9 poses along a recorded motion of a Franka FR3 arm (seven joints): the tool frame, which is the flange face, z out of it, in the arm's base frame.
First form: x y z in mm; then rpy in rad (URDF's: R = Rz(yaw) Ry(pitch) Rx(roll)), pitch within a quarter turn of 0, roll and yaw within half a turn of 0.
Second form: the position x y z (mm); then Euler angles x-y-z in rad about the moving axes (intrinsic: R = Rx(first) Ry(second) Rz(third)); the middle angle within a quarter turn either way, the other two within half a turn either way. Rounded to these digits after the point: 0 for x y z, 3 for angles.
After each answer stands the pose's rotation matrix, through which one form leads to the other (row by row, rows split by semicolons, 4 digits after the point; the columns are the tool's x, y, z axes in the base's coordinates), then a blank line. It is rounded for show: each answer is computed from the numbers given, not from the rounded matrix.
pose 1, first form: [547, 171, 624, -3.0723, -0.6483, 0.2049]
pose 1, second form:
[547, 171, 624, -2.907, 0.613, -0.303]
0.7804 0.2439 0.5757; 0.1622 -0.9682 0.1904; 0.6038 -0.0552 -0.7952

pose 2, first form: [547, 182, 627, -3.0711, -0.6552, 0.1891]
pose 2, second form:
[547, 182, 627, -2.914, 0.623, -0.287]
0.7788 0.2297 0.5837; 0.1491 -0.9717 0.1834; 0.6093 -0.0558 -0.7910

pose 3, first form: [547, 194, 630, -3.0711, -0.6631, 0.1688]
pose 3, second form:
[547, 194, 630, -2.925, 0.635, -0.264]
0.7769 0.2103 0.5935; 0.1324 -0.9761 0.1726; 0.6156 -0.0555 -0.7861

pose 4, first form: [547, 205, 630, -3.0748, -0.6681, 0.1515]
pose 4, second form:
[547, 205, 630, -2.941, 0.645, -0.242]
0.7760 0.1915 0.6010; 0.1185 -0.9801 0.1593; 0.6195 -0.0524 -0.7832

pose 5, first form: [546, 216, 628, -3.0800, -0.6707, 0.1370]
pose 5, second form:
[546, 216, 628, -2.957, 0.651, -0.221]
0.7760 0.1742 0.6061; 0.1070 -0.9835 0.1457; 0.6215 -0.0482 -0.7819

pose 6, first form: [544, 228, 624, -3.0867, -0.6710, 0.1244]
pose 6, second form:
[544, 228, 624, -2.975, 0.655, -0.200]
0.7771 0.1577 0.6092; 0.0972 -0.9865 0.1315; 0.6218 -0.0430 -0.7820

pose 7, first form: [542, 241, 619, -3.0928, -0.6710, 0.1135]
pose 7, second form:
[542, 241, 619, -2.991, 0.658, -0.182]
0.7782 0.1433 0.6115; 0.0887 -0.9889 0.1188; 0.6218 -0.0382 -0.7823

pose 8, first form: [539, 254, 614, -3.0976, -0.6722, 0.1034]
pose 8, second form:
[539, 254, 614, -3.004, 0.661, -0.166]
0.7783 0.1304 0.6142; 0.0808 -0.9909 0.1080; 0.6227 -0.0344 -0.7817

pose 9, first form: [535, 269, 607, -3.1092, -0.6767, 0.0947]
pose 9, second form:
[535, 269, 607, -3.025, 0.669, -0.147]
0.7762 0.1147 0.6200; 0.0737 -0.9931 0.0914; 0.6262 -0.0253 -0.7792

